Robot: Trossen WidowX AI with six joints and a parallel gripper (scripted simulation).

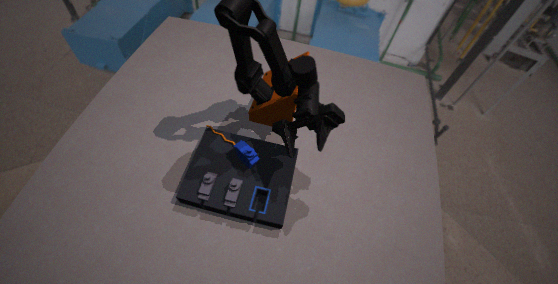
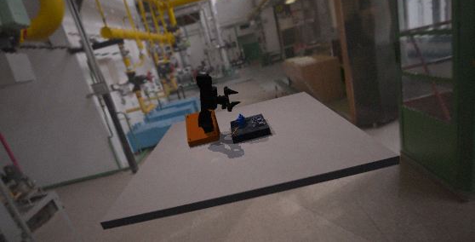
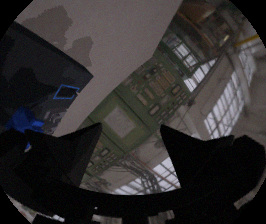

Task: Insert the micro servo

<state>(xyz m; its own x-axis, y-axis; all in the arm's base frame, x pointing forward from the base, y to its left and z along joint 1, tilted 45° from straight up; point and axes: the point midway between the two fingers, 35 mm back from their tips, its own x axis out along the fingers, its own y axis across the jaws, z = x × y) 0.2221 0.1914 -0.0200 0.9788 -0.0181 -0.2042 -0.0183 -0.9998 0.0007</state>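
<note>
The robot deck is 3 cm behind my gripper tip, 16 cm to the right of it and 18 cm below it.
</note>
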